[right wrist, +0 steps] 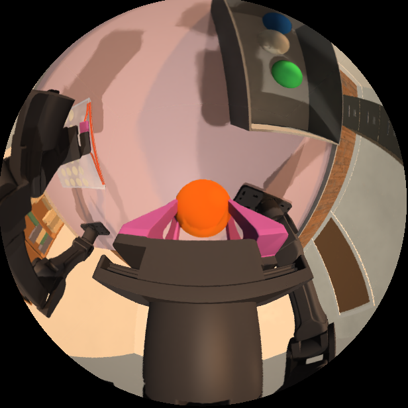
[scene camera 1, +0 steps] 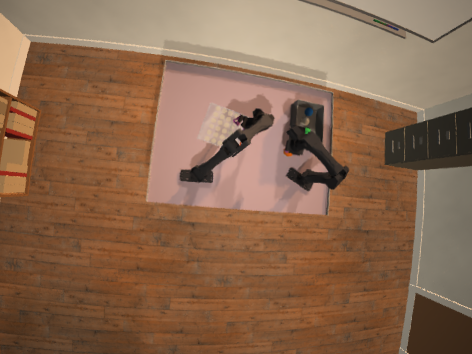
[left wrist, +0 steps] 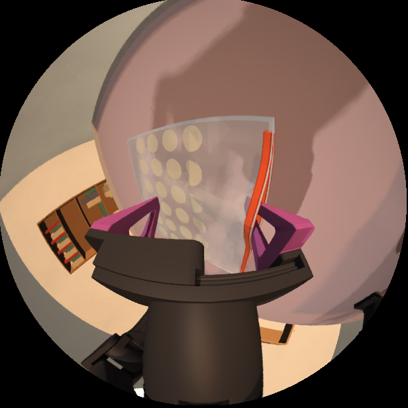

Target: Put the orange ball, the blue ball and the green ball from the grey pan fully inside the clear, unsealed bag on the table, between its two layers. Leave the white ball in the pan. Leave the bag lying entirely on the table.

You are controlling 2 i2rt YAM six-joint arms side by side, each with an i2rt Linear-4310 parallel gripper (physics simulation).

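Note:
The clear bag [scene camera 1: 218, 125] [left wrist: 220, 150] [right wrist: 95, 177] lies on the table with its orange-edged mouth toward the pan. My left gripper [scene camera 1: 238, 121] [left wrist: 201, 201] is open over the bag; one finger is at the mouth edge, partly showing through the film. Whether it is between the layers is unclear. My right gripper [right wrist: 202, 201] is shut on the orange ball [scene camera 1: 288, 154] [right wrist: 203, 220], held outside the pan. The blue ball [scene camera 1: 309, 112] [right wrist: 277, 22], white ball [scene camera 1: 304, 121] [right wrist: 276, 42] and green ball [scene camera 1: 307, 131] [right wrist: 287, 74] are in the grey pan [scene camera 1: 320, 125] [right wrist: 231, 65].
The pink table [scene camera 1: 175, 90] carries both arm bases [scene camera 1: 196, 176] [scene camera 1: 300, 178] near its lower edge in scene camera 1. The right forearm passes beside the pan's lower side. The left arm reaches across the table between its base and the bag's mouth.

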